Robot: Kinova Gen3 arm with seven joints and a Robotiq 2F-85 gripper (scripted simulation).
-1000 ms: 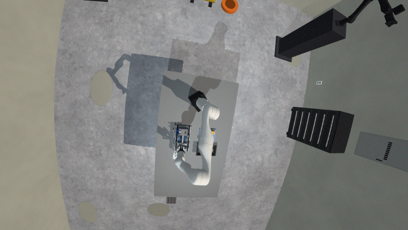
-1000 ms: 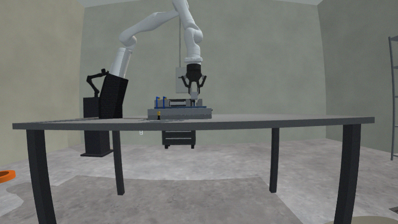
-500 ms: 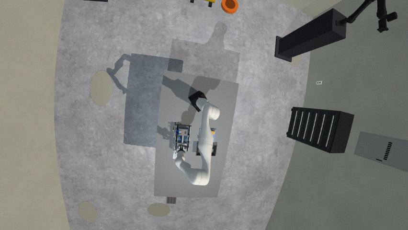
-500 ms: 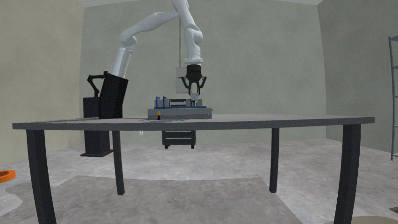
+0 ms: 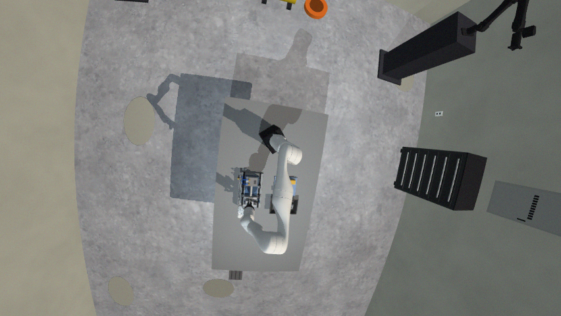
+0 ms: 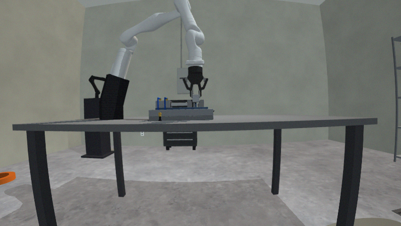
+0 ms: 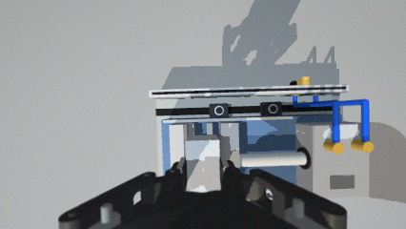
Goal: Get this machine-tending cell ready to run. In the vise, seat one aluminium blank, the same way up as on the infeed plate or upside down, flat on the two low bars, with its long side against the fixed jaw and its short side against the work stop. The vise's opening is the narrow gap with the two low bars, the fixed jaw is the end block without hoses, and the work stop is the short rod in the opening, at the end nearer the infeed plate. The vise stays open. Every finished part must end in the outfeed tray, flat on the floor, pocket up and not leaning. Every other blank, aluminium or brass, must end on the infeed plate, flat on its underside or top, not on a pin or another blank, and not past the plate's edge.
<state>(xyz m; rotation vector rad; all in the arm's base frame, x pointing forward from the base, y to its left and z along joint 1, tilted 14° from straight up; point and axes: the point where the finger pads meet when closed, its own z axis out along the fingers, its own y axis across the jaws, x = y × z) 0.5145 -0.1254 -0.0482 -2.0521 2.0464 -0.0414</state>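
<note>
My hand is 9 cm past the white rod and 5 cm above it. Also, from my hand: brass blank (33 cm to the left, 18 cm behind, 10 cm below); vise (9 cm below, 7 cm behind).
</note>
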